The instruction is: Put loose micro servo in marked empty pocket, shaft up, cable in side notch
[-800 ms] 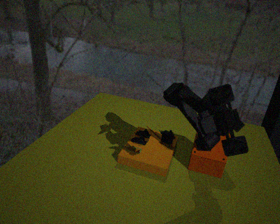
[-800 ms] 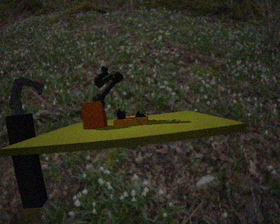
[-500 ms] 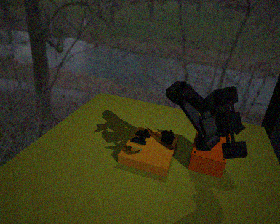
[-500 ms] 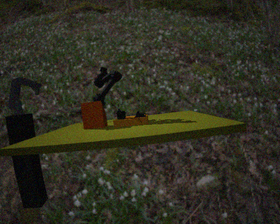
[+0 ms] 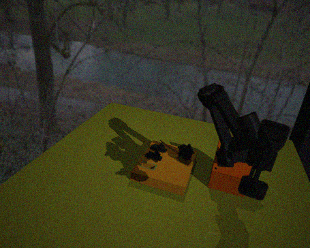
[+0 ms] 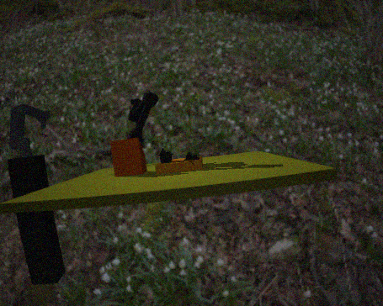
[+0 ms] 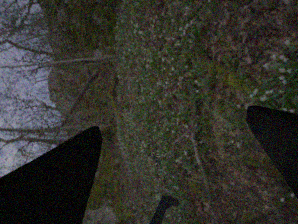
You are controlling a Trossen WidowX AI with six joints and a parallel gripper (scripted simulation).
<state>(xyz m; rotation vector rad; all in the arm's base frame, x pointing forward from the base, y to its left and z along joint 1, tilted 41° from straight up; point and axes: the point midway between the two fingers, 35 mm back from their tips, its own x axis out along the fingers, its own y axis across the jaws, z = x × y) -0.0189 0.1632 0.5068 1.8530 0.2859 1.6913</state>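
My gripper tip is 18 cm short of the orange deck, 53 cm to the left of it and 40 cm above it.
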